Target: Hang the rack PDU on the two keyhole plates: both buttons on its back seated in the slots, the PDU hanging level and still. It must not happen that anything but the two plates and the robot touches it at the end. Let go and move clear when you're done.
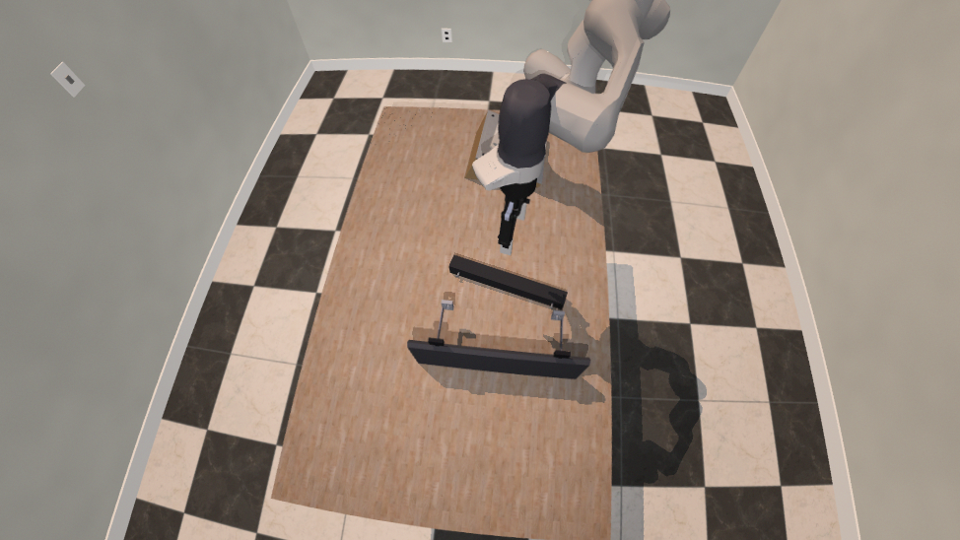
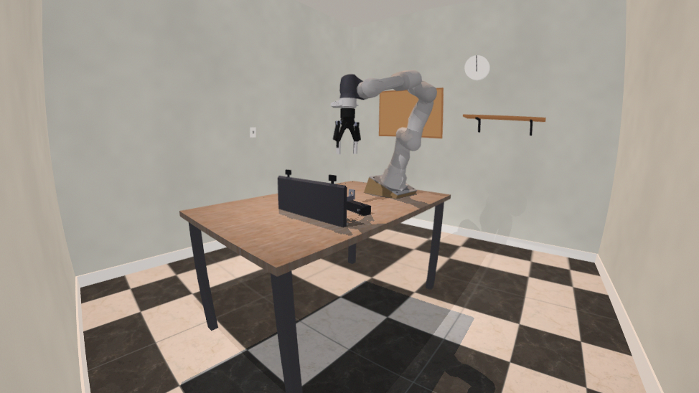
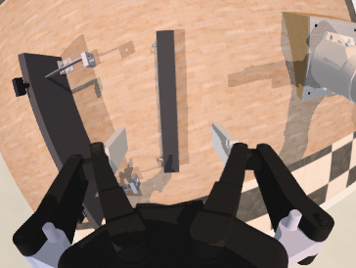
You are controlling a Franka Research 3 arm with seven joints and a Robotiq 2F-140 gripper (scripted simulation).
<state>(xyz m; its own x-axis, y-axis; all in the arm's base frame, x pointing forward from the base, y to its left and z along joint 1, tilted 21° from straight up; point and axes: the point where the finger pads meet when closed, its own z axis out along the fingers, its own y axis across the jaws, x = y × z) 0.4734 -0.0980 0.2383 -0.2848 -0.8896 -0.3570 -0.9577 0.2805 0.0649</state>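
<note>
My hand is 290 mm above the rack PDU, 20 mm short of it and 10 mm to the left of it. The rest, counted from my hand: dark upright panel 260 mm ahead, 230 mm below, 20 mm to the right.
</note>
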